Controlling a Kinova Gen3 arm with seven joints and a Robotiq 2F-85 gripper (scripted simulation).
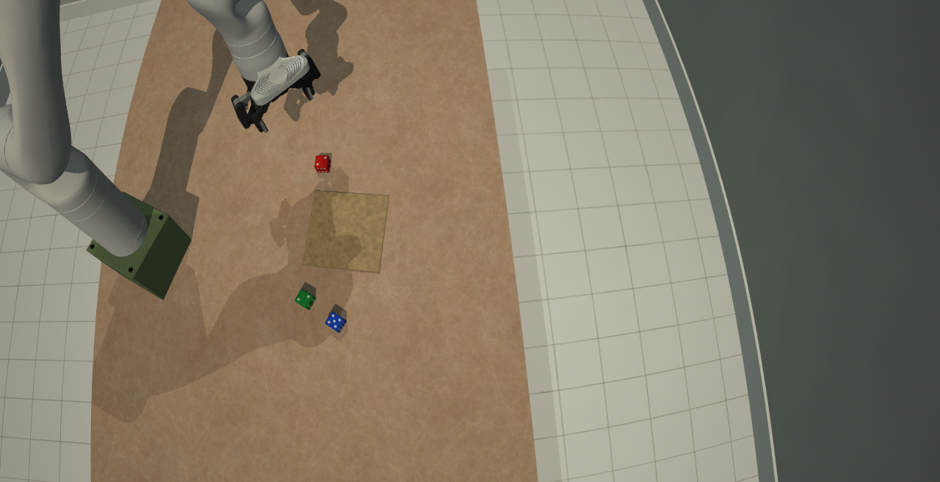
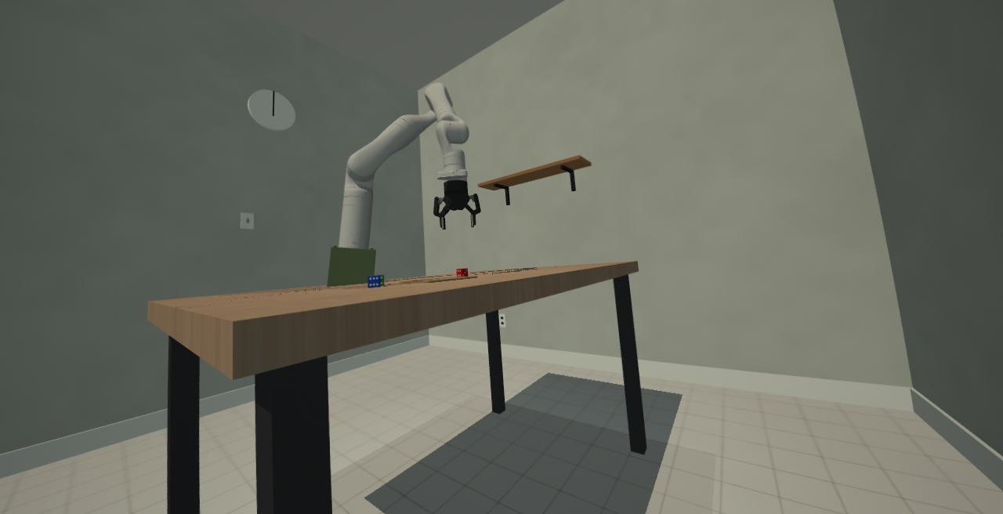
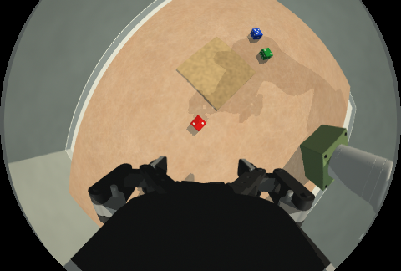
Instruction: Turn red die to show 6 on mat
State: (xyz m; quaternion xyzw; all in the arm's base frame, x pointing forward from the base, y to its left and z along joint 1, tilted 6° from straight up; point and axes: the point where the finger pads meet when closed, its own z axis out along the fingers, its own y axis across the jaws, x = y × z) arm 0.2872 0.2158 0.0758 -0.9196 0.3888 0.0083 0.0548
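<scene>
My hand is 150 mm above the red die, 40 mm short of it and 20 mm to the left of it. Round my hand: green die: 280 mm to the right, 150 mm below, 50 mm ahead; then tan mat: 160 mm below, 150 mm to the right, 100 mm ahead; then blue die: 310 mm to the right, 150 mm below, 110 mm ahead.
</scene>
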